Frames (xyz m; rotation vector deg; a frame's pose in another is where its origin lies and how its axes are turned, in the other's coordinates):
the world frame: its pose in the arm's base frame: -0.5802 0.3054 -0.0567 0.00 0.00 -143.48
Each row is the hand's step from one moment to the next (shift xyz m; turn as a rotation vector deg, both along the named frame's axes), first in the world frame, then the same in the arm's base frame.
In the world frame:
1: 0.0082 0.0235 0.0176 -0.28 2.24 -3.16
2: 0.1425 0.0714 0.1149 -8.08 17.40 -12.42
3: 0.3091 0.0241 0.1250 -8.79 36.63 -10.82
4: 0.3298 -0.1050 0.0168 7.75 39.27 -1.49
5: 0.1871 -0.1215 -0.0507 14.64 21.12 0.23
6: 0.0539 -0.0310 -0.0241 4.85 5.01 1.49
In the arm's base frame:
1: 0.0074 -0.0238 0.0176 1.56 -1.63 -3.16
2: -0.0720 -0.1422 0.1149 16.85 -9.18 -12.42
3: -0.2341 -0.2033 0.1250 28.86 -24.21 -10.82
4: -0.3275 -0.1119 0.0168 17.14 -36.17 -1.49
5: -0.2227 -0.0137 -0.0507 0.80 -25.69 0.23
6: -0.0618 -0.0072 -0.0241 -0.92 -6.91 1.49

